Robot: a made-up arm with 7 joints. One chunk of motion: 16 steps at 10 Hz.
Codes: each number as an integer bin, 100 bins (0 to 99) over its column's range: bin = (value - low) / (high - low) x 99, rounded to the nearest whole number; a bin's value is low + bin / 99 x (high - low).
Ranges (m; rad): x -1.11..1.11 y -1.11..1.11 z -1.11..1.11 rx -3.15..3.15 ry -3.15..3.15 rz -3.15..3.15
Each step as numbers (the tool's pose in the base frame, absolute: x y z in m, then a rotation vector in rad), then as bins.
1 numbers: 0.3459 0.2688 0.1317 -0.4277 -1.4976 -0.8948
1 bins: 65 61 55 43 26 35
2 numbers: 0.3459 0.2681 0.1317 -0.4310 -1.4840 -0.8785
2 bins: 65 61 55 43 26 36
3 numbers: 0.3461 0.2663 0.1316 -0.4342 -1.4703 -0.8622
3 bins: 65 61 55 43 26 36
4 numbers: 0.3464 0.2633 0.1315 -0.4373 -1.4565 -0.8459
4 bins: 65 61 55 43 27 36
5 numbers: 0.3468 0.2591 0.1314 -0.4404 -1.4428 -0.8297
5 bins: 65 61 55 43 27 36
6 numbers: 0.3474 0.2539 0.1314 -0.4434 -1.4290 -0.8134
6 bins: 65 61 55 43 27 37
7 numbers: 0.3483 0.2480 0.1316 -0.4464 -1.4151 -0.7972
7 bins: 65 61 55 42 27 37
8 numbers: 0.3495 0.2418 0.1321 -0.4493 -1.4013 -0.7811
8 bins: 65 60 55 42 27 37
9 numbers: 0.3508 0.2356 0.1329 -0.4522 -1.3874 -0.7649
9 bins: 65 60 55 42 28 37
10 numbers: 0.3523 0.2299 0.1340 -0.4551 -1.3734 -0.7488
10 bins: 65 60 55 42 28 38
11 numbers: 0.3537 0.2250 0.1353 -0.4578 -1.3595 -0.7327
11 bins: 65 60 56 42 28 38
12 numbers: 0.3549 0.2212 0.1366 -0.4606 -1.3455 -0.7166
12 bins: 65 59 56 42 28 38
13 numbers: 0.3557 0.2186 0.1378 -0.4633 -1.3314 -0.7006
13 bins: 65 59 56 42 29 38
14 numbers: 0.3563 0.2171 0.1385 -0.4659 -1.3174 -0.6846
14 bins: 65 59 56 42 29 39
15 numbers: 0.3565 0.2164 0.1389 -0.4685 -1.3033 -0.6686
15 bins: 65 59 56 42 29 39
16 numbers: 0.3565 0.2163 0.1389 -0.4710 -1.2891 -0.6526
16 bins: 65 59 56 42 29 39
